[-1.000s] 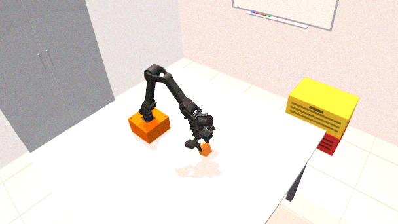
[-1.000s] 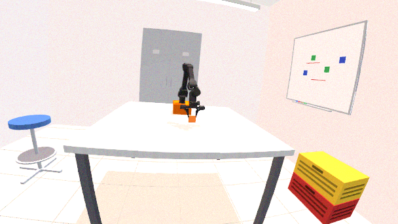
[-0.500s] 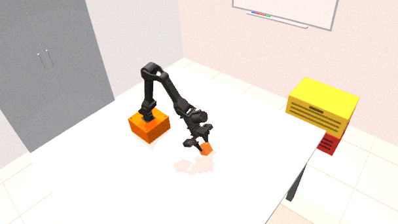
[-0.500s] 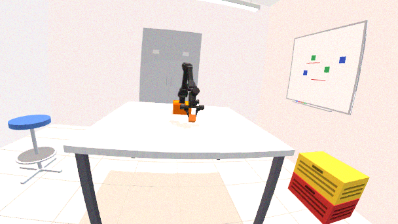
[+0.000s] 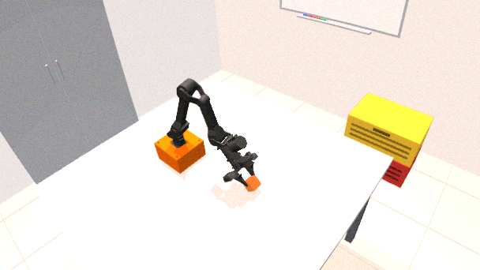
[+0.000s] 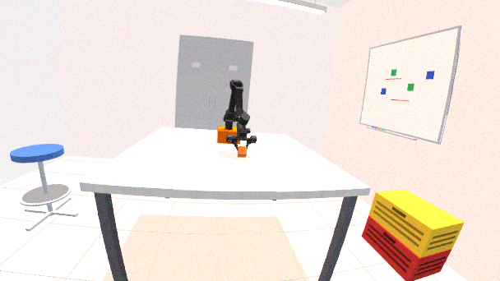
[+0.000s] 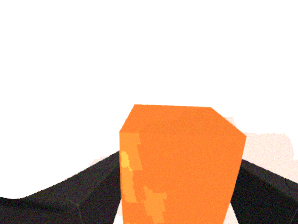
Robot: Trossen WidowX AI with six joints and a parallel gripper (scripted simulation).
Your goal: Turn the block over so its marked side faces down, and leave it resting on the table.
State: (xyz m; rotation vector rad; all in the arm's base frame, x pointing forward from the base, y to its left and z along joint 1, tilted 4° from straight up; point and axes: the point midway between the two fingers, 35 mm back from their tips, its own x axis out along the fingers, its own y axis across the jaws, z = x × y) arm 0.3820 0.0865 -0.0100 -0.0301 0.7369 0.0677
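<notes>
Right now my gripper tip is 10 mm past the orange block and 10 mm above it.
</notes>
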